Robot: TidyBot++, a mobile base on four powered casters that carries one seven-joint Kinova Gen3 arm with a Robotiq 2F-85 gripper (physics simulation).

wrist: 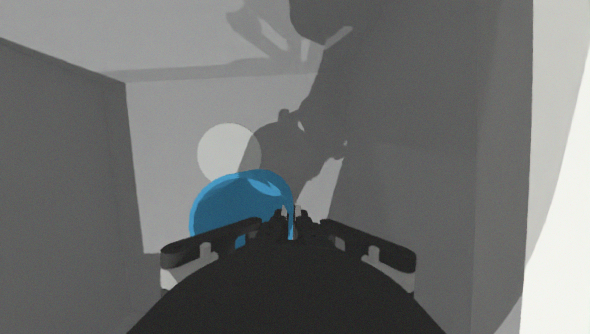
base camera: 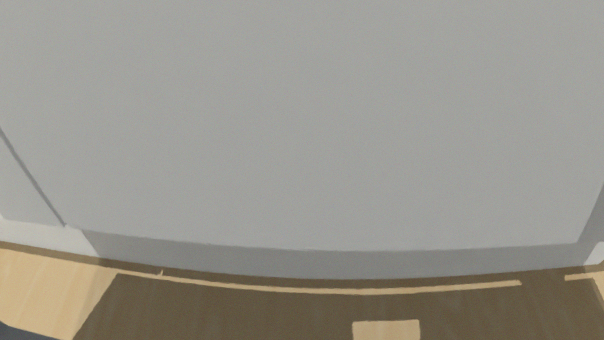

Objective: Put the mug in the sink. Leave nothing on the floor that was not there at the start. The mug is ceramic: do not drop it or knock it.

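Frame: origin at the arm's base, x up, y ahead, z left, level; metres.
Seen in the pictures: gripper, fingertip midpoint: [wrist: 290, 214].
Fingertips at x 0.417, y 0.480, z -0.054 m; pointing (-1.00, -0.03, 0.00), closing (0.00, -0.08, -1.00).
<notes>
Offsets run from my fingertips to a thing's top centre. "*": to the spot under its first point. Level surfaces: height alone.
The blue mug @[dx +0.033, dy -0.007, dz +0.056 m] [wrist: 235, 207] is in the lower middle of the wrist view, its open mouth facing the camera. My gripper [wrist: 290, 214] is shut on the mug's right-hand wall, with the rim between the fingertips. The mug is over the grey sink [wrist: 165, 150], between its side walls, and partly overlaps the round pale drain in the picture. The mug's lower part is hidden by the fingers and the gripper body, and I cannot tell its height above the sink floor. Neither the mug nor the gripper shows in the base camera view.
A grey cabinet front @[* dx -0.565, dy -0.255, dz +0.050 m] [base camera: 310, 130] fills most of the base camera view, close ahead. Wooden floor @[dx -0.814 m] [base camera: 45, 285] runs along its foot, largely in shadow. In the wrist view, the sink's walls stand left and right of the mug, and a white surface @[dx +0.096 m] [wrist: 565, 215] lies beyond the right wall.
</notes>
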